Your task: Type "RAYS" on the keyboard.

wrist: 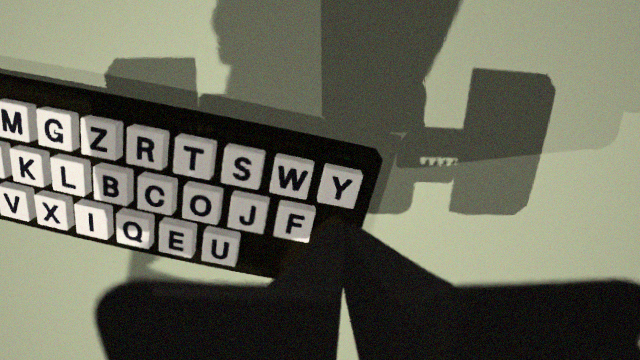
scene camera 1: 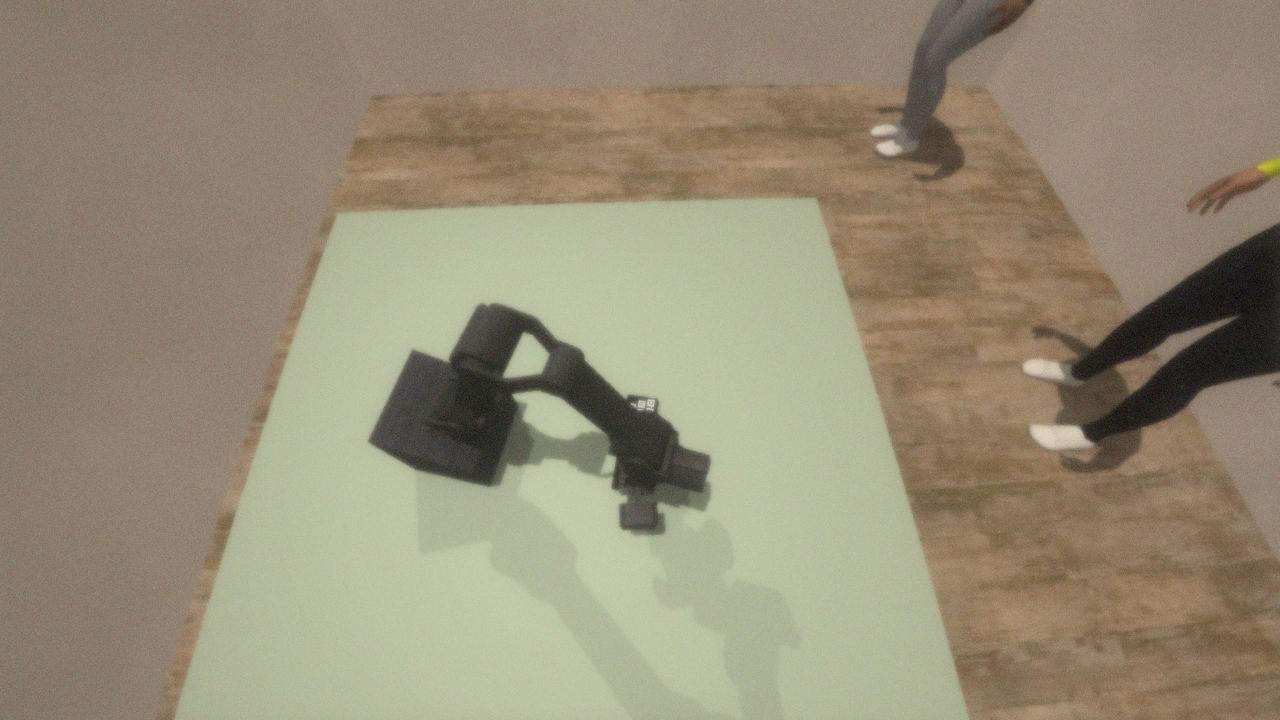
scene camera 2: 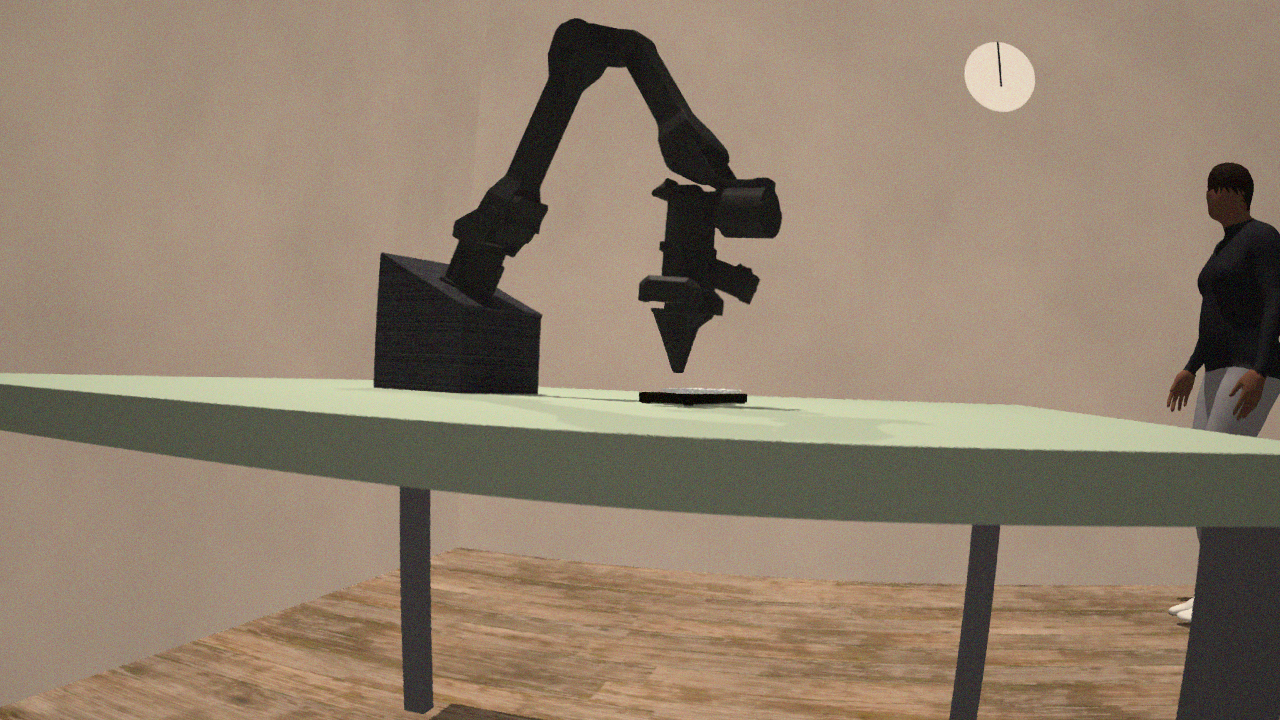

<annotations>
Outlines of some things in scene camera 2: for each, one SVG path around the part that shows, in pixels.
The gripper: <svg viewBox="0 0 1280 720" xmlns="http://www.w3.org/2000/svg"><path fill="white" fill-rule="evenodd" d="M669 233L665 234L664 241L660 241L659 250L663 252L661 276L648 275L639 283L638 300L642 302L668 302L664 303L664 309L651 308L651 311L659 328L672 371L674 373L683 373L698 329L714 317L713 315L723 316L724 301L715 292L715 288L737 297L746 304L750 304L754 293L757 291L760 279L752 274L751 268L747 268L742 264L738 264L735 267L716 259L717 250L714 248L714 238L697 234Z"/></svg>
A black keyboard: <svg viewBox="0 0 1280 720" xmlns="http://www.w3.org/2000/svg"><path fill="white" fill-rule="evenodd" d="M639 392L639 402L674 403L691 406L693 404L747 402L747 394L741 394L741 390L662 388L662 392Z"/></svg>
</annotations>
